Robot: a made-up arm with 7 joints.
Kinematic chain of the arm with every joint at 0, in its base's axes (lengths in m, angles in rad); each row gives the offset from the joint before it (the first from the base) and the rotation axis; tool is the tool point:
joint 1: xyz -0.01 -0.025 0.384 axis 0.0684 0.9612 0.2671
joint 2: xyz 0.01 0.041 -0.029 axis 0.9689 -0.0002 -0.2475
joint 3: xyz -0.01 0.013 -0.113 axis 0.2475 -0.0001 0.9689
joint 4: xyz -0.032 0.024 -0.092 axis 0.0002 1 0
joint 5: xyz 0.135 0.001 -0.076 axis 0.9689 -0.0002 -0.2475
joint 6: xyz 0.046 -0.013 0.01 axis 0.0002 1 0
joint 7: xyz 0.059 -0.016 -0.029 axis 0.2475 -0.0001 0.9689
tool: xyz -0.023 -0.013 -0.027
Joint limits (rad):
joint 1: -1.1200..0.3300
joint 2: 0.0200..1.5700
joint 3: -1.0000..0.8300
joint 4: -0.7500..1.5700
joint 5: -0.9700..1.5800
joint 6: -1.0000..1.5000
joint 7: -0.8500..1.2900
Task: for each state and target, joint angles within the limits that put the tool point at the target. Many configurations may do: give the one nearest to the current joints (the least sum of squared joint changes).
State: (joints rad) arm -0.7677 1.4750 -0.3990 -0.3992 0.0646 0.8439 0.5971
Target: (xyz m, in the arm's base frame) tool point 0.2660 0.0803 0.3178
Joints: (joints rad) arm -0.7134 1.3127 -0.5190 -0.7171 -0.0327 0.8048 0.5858
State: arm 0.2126 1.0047 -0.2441 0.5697 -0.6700 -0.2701 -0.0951
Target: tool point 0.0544 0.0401 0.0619
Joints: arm 0.3107 0.6942 -0.5996 -0.2253 -0.7560 -0.3020 -0.0584
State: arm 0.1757 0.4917 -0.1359 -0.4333 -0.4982 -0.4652 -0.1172
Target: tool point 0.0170 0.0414 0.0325
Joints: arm 0.3300 0.6660 -0.6691 -0.1313 -0.4446 -0.2886 -0.1253
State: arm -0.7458 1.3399 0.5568 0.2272 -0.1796 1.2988 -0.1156
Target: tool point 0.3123 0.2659 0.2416
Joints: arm -0.8390 0.8217 0.4316 0.6227 -0.0387 0.8556 0.0151
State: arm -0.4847 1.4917 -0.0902 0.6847 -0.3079 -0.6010 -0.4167
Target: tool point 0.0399 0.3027 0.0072
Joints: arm -0.0062 0.7747 -0.2720 0.9838 -0.2320 -0.5417 -0.3765
